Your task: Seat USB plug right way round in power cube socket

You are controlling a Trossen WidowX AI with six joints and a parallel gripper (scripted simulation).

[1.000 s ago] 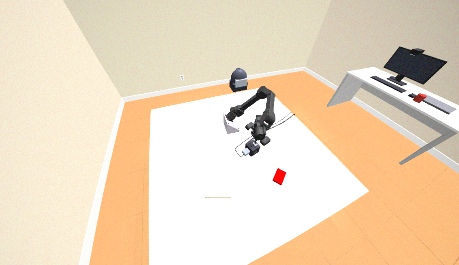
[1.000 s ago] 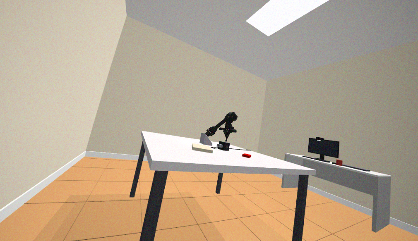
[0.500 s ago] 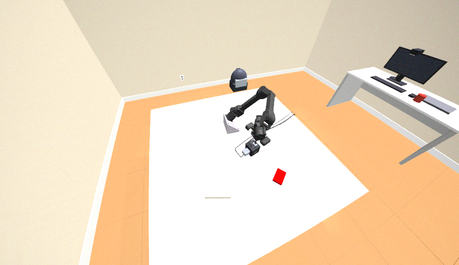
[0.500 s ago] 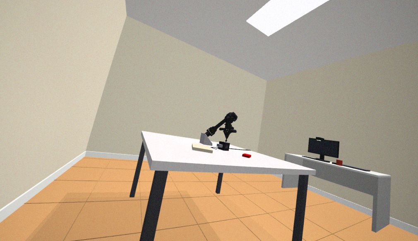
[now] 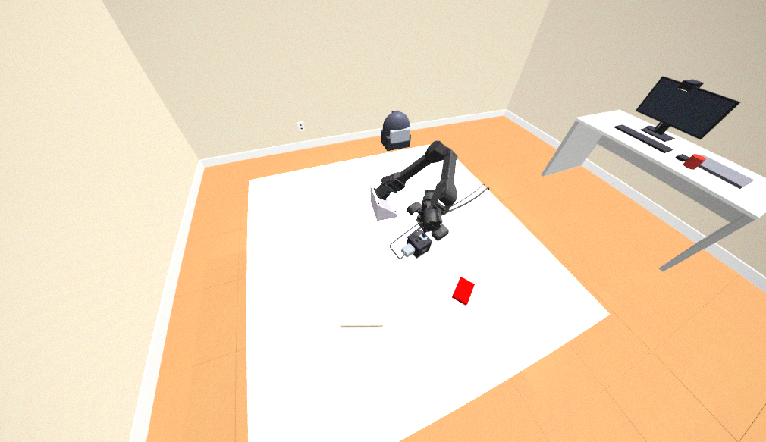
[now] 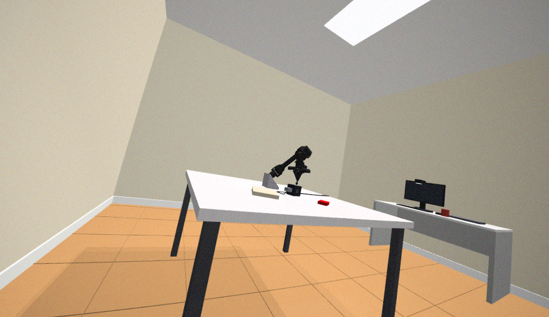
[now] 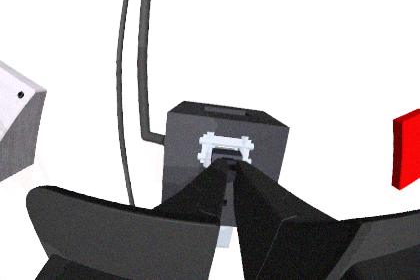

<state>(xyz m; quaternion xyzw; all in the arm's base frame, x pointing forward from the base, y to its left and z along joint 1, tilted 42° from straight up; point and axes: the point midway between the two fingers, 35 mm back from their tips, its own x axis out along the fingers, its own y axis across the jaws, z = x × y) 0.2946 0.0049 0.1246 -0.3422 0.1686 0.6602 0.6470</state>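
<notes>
My gripper tip is 40 mm above the white socket frame. Also, from my gripper tip: flat tan board (120 mm ahead, 320 mm to the right, 100 mm below); then red block (250 mm ahead, 50 mm to the left, 100 mm below).
</notes>
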